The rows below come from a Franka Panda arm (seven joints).
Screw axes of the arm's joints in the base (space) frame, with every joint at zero. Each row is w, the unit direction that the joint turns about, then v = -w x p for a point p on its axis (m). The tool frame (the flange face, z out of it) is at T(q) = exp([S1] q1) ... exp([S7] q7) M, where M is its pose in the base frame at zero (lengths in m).
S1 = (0, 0, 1, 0, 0, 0)
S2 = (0, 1, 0, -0.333, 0, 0)
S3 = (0, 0, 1, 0, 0, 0)
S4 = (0, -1, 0, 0.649, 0, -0.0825)
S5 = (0, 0, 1, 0, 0, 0)
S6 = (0, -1, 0, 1.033, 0, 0)
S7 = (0, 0, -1, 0, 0.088, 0)
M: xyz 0.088 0 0.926 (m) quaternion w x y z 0 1 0 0
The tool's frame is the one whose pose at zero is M.
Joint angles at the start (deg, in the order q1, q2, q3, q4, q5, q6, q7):
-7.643, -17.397, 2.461, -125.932, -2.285, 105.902, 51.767
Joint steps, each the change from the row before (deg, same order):
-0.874, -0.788, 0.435, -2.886, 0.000, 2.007, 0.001
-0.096, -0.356, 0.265, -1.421, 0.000, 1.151, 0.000
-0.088, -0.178, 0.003, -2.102, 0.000, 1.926, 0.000
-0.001, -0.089, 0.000, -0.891, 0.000, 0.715, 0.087
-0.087, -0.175, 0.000, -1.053, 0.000, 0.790, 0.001
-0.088, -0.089, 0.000, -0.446, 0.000, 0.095, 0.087
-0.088, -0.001, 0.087, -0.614, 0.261, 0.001, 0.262
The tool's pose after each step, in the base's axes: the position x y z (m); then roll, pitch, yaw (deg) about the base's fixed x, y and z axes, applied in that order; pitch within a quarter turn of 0, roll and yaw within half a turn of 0. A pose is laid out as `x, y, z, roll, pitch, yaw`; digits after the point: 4 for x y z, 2 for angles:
0.4488, -0.0458, 0.4897, 175.94, -0.67, -56.78
0.4459, -0.0441, 0.4825, 175.95, -0.79, -56.58
0.4424, -0.0445, 0.4694, 175.96, -0.77, -56.60
0.4406, -0.0444, 0.4639, 175.90, -0.72, -56.66
0.4381, -0.0448, 0.4578, 175.83, -0.66, -56.73
0.4364, -0.0454, 0.4550, 175.63, -0.50, -56.90
0.4343, -0.0449, 0.4500, 175.28, 0.02, -57.29

